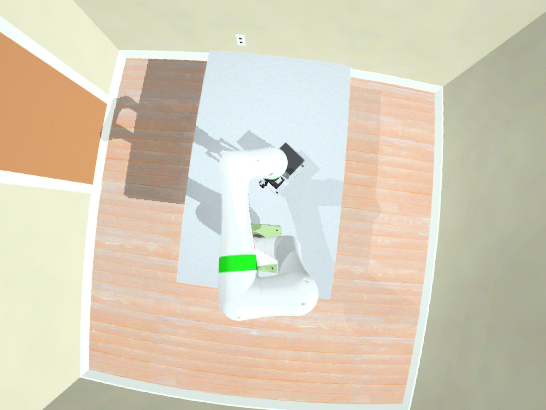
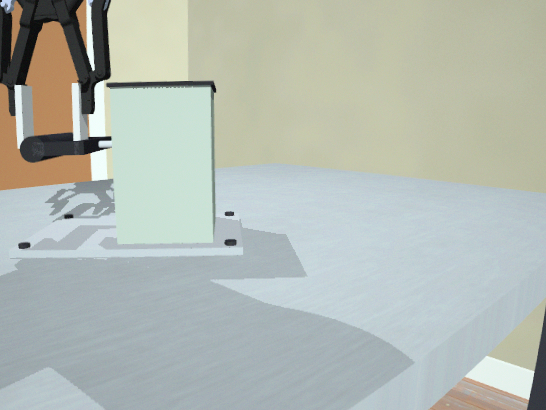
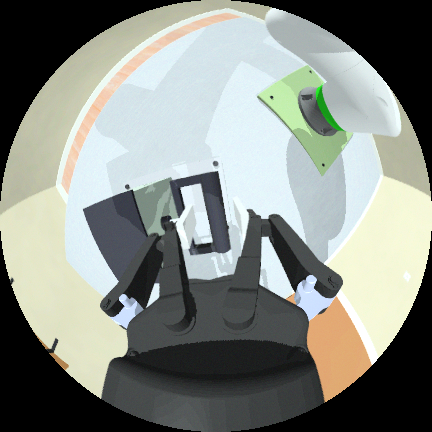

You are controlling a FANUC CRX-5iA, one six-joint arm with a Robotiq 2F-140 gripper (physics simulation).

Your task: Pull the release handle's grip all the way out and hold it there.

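The release handle (image 2: 34,149) (image 3: 217,215) is a black frame with a round grip bar. It sticks out from a pale green box (image 2: 162,165) (image 3: 154,205) with a dark lid (image 1: 293,159) (image 2: 162,84) (image 3: 107,220). A short stretch of white rod (image 2: 105,144) shows between handle and box. My gripper (image 2: 52,141) (image 3: 213,209) is partly open and points down at the handle. Its pale pads stand on either side of the grip bar, one on the box side and one on the outer side. Their tips are at about handle height. Contact with the bar cannot be told.
The box stands on a pale base plate (image 2: 175,251) with dark bolts, on the grey table (image 1: 280,95) (image 2: 380,240). The robot's green mounting plate (image 1: 270,230) (image 3: 287,95) and white arm base (image 3: 357,90) are on the same table. A wall outlet (image 1: 240,39) shows beyond the table.
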